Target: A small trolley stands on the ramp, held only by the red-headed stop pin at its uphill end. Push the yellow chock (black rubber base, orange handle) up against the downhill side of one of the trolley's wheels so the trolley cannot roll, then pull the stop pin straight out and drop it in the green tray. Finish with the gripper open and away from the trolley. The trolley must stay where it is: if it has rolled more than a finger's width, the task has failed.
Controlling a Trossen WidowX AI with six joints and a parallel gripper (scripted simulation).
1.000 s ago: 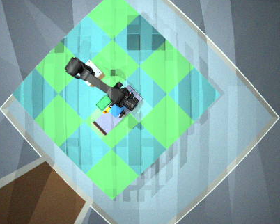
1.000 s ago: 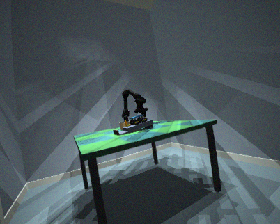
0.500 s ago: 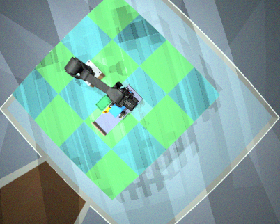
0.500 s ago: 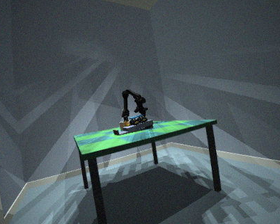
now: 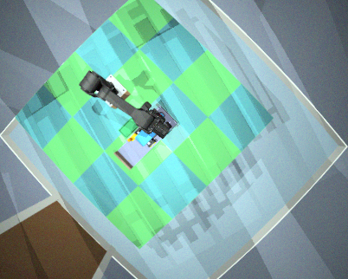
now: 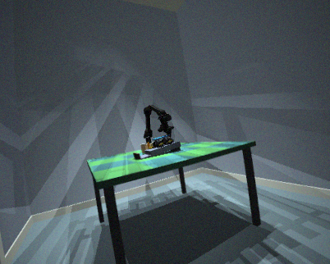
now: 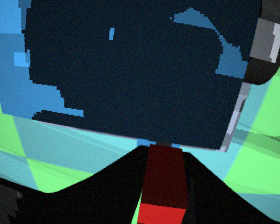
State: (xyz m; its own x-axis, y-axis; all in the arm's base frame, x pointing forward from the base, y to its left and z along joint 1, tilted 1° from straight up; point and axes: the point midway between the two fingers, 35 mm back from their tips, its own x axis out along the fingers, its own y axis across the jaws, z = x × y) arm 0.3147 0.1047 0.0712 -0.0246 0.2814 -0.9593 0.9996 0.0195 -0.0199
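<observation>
Right now the green tray is 10 cm behind my gripper tip, 21 cm to the right of it and 15 cm below it. The rest, counted from my gripper tip: blue trolley (2 cm ahead, 10 cm to the right, 3 cm below); then stop pin (right at my gripper tip); then ramp (2 cm ahead, 11 cm to the right, 10 cm below).
</observation>
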